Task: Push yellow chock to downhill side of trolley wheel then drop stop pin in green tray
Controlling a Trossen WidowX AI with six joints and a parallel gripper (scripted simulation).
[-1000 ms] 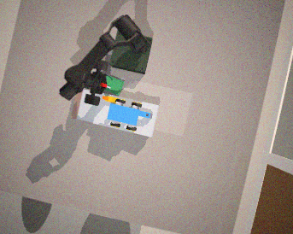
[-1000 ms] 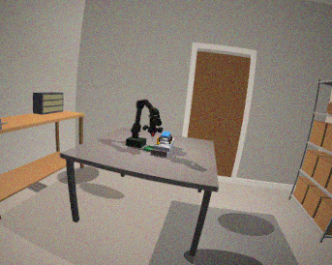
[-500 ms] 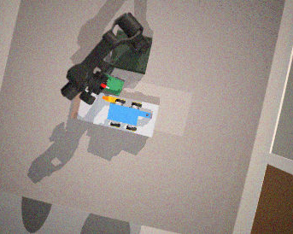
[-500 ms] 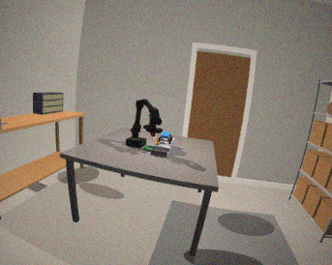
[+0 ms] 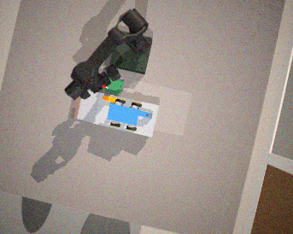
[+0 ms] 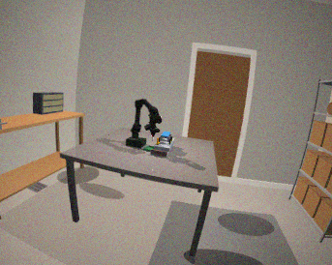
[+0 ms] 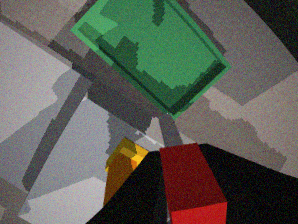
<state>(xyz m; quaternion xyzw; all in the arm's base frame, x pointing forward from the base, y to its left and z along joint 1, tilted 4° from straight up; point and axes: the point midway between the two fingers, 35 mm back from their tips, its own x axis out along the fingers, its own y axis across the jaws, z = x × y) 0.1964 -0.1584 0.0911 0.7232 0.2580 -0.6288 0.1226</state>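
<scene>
Now: gripper tip 14 cm above the green tray and 2 cm past it. Also, from my gripper tip: blue trolley: 12 cm ahead, 9 cm to the left, 2 cm below; then yellow chock: 6 cm ahead, 5 cm below, 2 cm to the left; then red-headed stop pin: right at my gripper tip.
</scene>
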